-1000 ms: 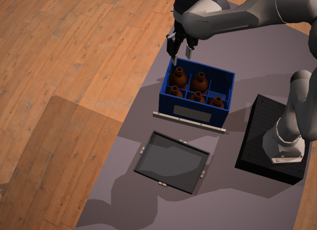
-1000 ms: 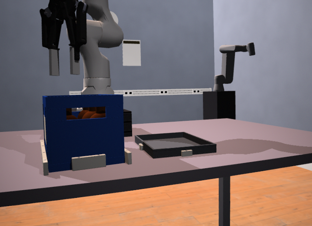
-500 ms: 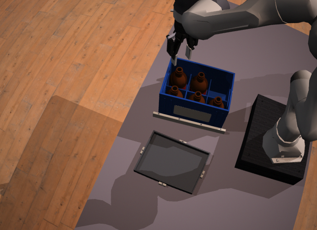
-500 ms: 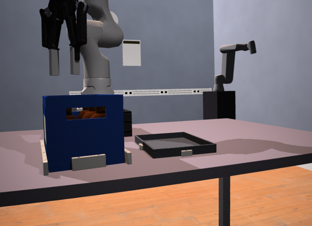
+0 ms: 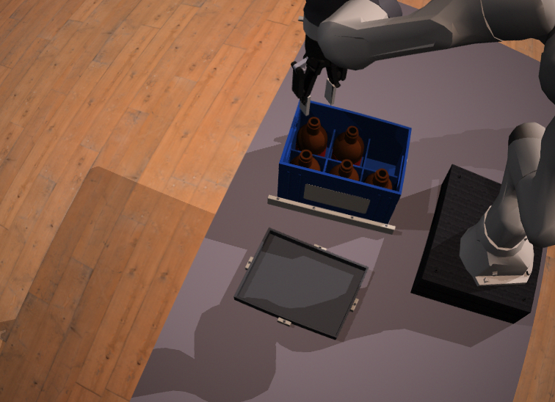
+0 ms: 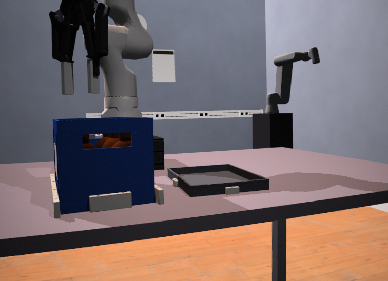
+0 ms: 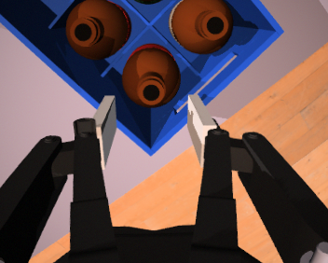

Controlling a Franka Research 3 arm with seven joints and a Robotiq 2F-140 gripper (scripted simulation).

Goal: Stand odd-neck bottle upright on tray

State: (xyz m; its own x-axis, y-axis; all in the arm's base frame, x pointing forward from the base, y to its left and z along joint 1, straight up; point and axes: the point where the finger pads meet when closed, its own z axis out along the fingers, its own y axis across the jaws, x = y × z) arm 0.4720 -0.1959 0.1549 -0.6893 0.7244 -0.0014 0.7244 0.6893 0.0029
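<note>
My hand is 90 mm past the crate, 50 mm to the right of it and 170 mm above it. Round my hand: bottle 170 mm behind, 90 mm to the left, 170 mm below; then dark tray 60 mm behind, 330 mm to the left, 240 mm below.
</note>
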